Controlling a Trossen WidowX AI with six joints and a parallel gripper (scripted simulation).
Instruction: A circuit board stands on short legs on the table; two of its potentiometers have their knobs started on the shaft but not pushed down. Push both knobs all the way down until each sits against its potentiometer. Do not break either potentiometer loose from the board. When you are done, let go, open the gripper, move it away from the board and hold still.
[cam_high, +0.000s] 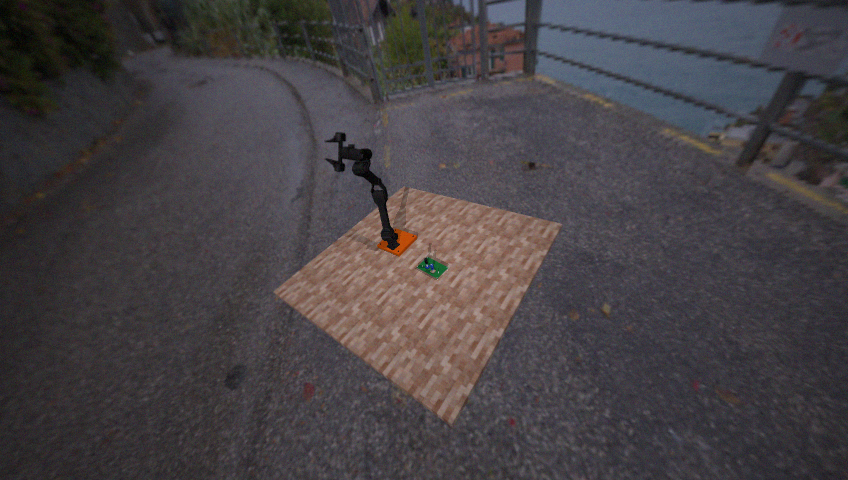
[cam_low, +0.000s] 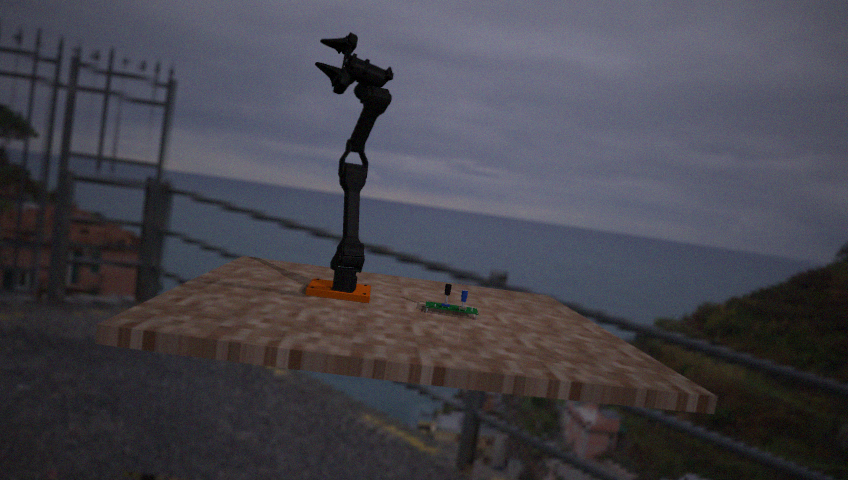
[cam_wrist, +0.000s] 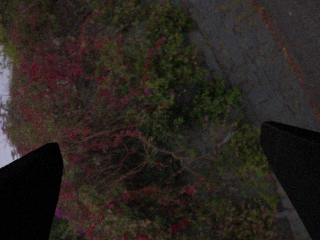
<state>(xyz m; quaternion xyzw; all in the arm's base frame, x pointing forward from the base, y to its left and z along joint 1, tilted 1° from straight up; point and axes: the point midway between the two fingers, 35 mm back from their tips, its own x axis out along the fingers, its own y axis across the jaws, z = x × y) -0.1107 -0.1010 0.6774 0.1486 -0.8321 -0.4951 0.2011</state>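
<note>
The black knob is 46 cm ahead of my gripper tip, 11 cm to the left of it and 63 cm below it. Also, from my gripper tip: blue knob (51 cm ahead, 10 cm to the left, 64 cm below).
</note>
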